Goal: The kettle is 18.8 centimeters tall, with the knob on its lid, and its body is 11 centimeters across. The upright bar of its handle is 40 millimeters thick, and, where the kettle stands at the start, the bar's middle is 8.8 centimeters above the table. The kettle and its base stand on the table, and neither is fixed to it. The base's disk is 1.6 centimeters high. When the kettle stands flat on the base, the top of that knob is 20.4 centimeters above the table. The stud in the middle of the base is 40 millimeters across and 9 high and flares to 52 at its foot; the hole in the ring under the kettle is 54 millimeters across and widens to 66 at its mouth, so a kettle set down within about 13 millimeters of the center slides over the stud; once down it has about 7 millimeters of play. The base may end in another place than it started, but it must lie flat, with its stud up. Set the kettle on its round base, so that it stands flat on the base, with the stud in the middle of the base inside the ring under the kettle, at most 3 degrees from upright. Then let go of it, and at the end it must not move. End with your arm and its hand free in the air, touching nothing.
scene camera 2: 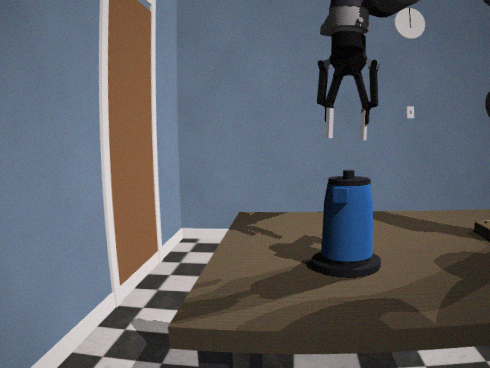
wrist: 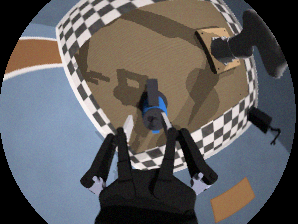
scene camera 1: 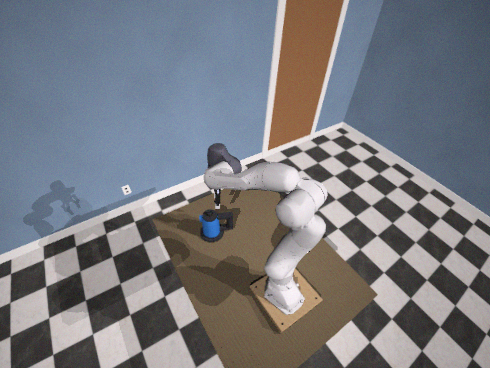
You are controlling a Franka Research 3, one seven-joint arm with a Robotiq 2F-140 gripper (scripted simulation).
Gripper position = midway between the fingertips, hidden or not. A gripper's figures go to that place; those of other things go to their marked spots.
Scene:
My gripper [scene camera 2: 345, 138] is 0.91 m from the lens. A blue kettle [scene camera 2: 347, 238]: 0.83 m from the lens. A dark round base [scene camera 2: 317, 263] is 0.87 m from the lens.

